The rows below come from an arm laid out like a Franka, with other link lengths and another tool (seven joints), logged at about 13 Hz.
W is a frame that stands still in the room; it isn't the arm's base.
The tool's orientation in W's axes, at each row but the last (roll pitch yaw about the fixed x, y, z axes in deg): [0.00 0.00 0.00]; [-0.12 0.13 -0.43]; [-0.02 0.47 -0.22]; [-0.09 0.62 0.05]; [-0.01 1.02 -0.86]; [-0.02 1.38 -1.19]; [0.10 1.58 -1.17]
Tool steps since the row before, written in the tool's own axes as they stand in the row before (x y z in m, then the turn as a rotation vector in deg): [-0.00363 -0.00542 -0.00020 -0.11 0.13 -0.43]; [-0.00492 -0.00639 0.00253 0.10 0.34 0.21]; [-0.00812 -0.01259 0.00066 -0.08 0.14 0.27]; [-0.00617 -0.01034 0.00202 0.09 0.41 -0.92]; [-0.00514 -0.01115 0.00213 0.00 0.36 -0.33]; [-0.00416 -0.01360 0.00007 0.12 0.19 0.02]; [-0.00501 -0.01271 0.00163 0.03 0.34 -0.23]
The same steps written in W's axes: [-0.00363 -0.00542 -0.00020 -0.11 0.13 -0.43]; [-0.00496 -0.00635 0.00255 0.10 0.34 0.21]; [-0.00816 -0.01256 0.00073 -0.08 0.14 0.27]; [-0.00614 -0.01034 0.00210 0.08 0.41 -0.92]; [-0.00527 -0.01107 0.00222 0.00 0.36 -0.33]; [-0.00444 -0.01351 0.00017 0.12 0.19 0.02]; [-0.00522 -0.01261 0.00175 0.03 0.34 -0.23]
